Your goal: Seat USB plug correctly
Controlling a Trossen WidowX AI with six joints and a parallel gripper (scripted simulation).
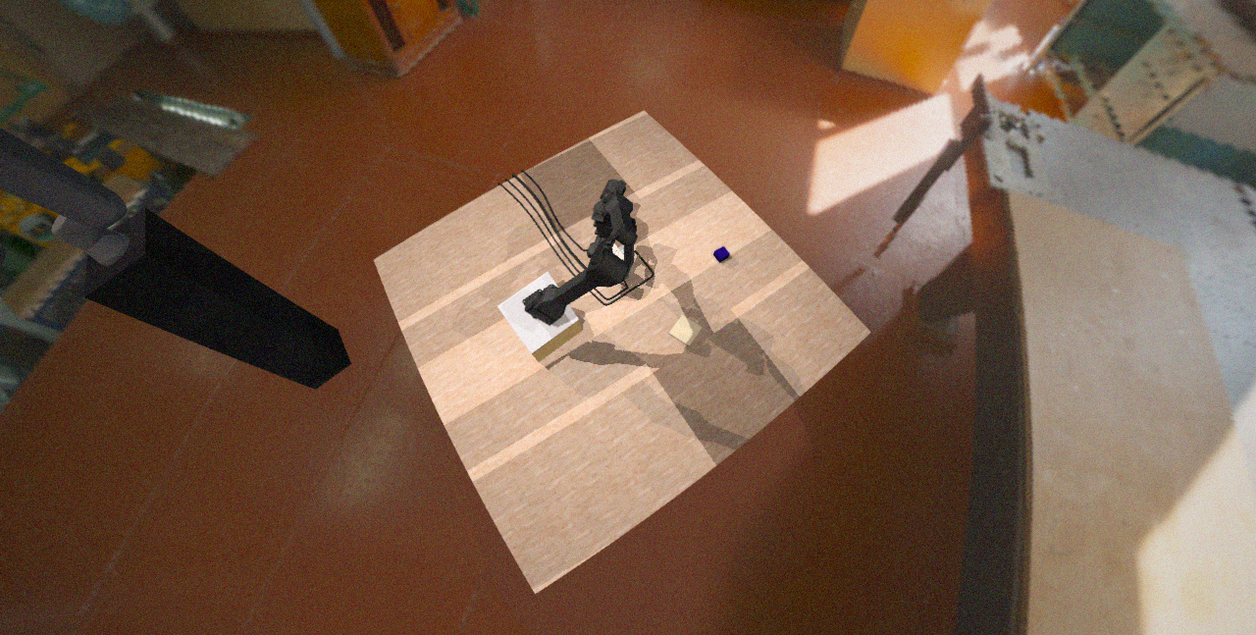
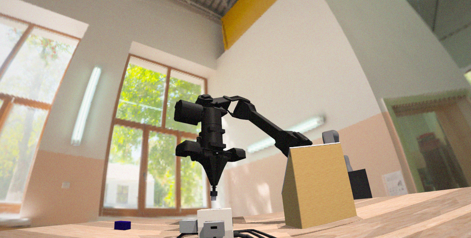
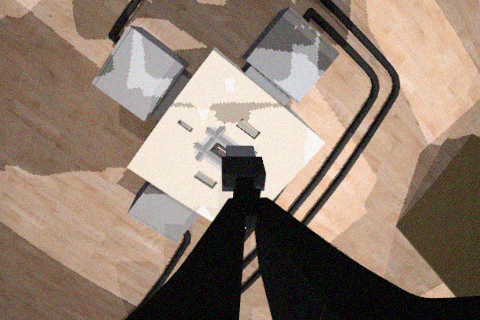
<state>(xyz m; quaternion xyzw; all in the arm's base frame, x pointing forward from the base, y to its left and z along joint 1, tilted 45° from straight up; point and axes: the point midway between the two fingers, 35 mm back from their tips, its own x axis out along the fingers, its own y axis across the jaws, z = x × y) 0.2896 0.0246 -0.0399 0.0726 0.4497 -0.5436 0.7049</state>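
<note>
The black USB plug lies 2 cm below my gripper tip. The rest, counted from my gripper tip: flat square pad 33 cm to the right, 13 cm below, 4 cm ahead; then blue block 32 cm ahead, 20 cm to the right, 12 cm below.
</note>
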